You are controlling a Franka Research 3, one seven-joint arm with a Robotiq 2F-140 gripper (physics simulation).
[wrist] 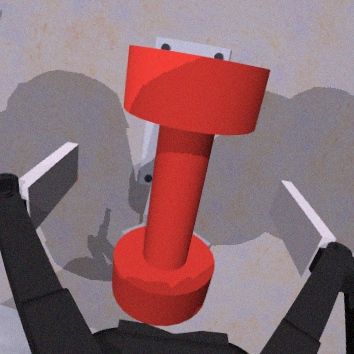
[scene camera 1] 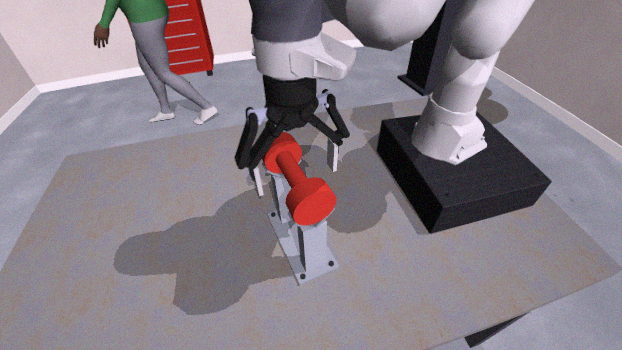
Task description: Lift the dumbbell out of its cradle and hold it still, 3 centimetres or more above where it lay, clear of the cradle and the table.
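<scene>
The red dumbbell (scene camera 1: 293, 172) (wrist: 180, 190) rests on the two posts of the grey cradle (scene camera 1: 315, 245) (wrist: 192, 48), its near head over the front post and its far head over the rear post. My gripper (scene camera 1: 297, 175) (wrist: 177, 179) is wide open and points down, with one finger on each side of the dumbbell and visible gaps on both sides. In the wrist view the handle runs between the two finger pads, slightly tilted. Nothing is between the fingers' grip. Much of the cradle is hidden under the dumbbell in the wrist view.
The cradle's bolted base plate lies on the brown-grey table (scene camera 1: 100, 190) (wrist: 305, 40). The arm's black base block (scene camera 1: 480, 175) stands to the right. A person (scene camera 1: 150, 45) and a red drawer cabinet (scene camera 1: 192, 40) stand behind the table.
</scene>
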